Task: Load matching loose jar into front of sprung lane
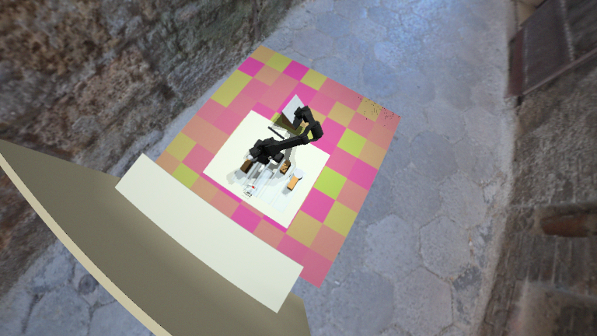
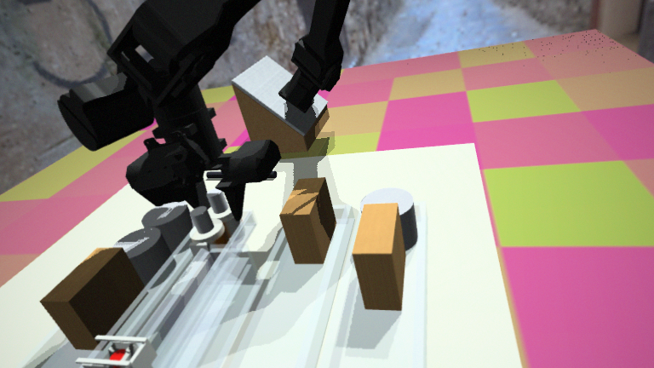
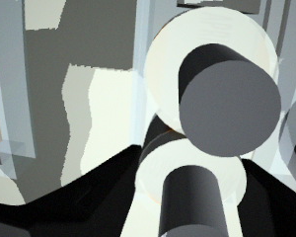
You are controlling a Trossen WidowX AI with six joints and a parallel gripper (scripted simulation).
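My gripper tip is 14 cm short of the clear sprung lane, 3 cm to the right of it and 1 cm above it. The rest, counted from my gripper tip: red mark (22 cm ahead, 4 cm to the left, 4 cm above); then black rod (16 cm behind, 6 cm to the right, 2 cm below).
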